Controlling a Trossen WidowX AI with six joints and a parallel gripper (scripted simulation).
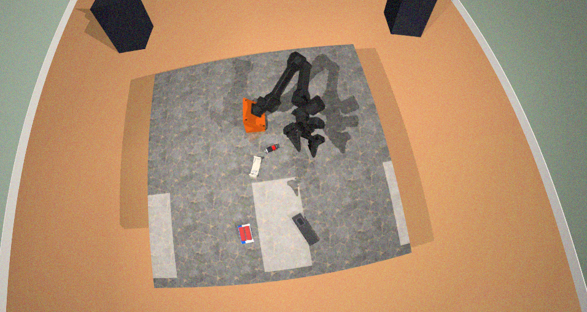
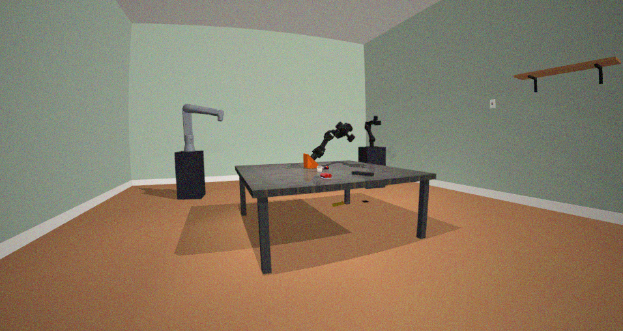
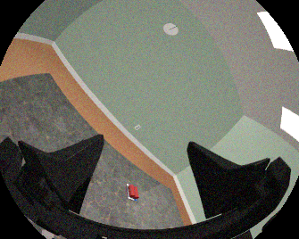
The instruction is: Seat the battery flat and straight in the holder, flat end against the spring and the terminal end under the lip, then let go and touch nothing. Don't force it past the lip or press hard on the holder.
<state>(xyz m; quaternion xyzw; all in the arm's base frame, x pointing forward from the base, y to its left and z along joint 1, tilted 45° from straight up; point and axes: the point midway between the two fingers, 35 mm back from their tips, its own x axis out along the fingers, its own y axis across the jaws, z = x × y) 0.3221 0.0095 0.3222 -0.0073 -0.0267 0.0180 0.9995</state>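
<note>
My gripper tip is 300 mm above the battery, 160 mm to the left of it and 150 mm past it.
</note>
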